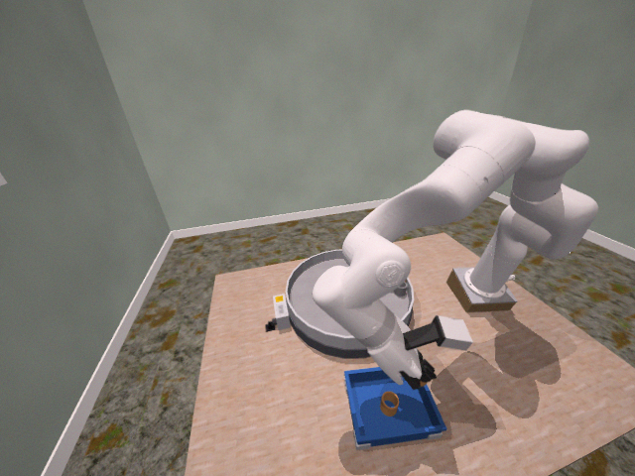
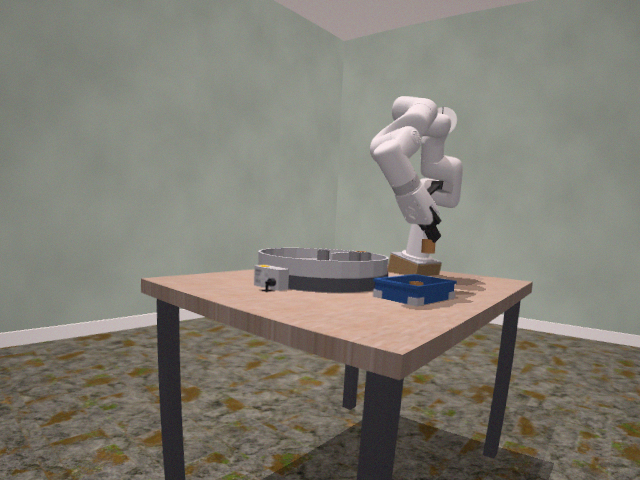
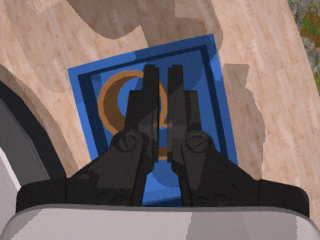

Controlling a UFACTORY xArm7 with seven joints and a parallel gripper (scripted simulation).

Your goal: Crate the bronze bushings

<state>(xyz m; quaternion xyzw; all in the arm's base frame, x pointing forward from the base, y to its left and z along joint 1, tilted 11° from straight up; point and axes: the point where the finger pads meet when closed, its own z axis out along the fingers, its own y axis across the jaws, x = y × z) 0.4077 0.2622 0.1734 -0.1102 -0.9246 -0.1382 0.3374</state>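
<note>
The blue crate lies 150 mm below my hand, 40 mm ahead of it and 20 mm to the right of it.
</note>
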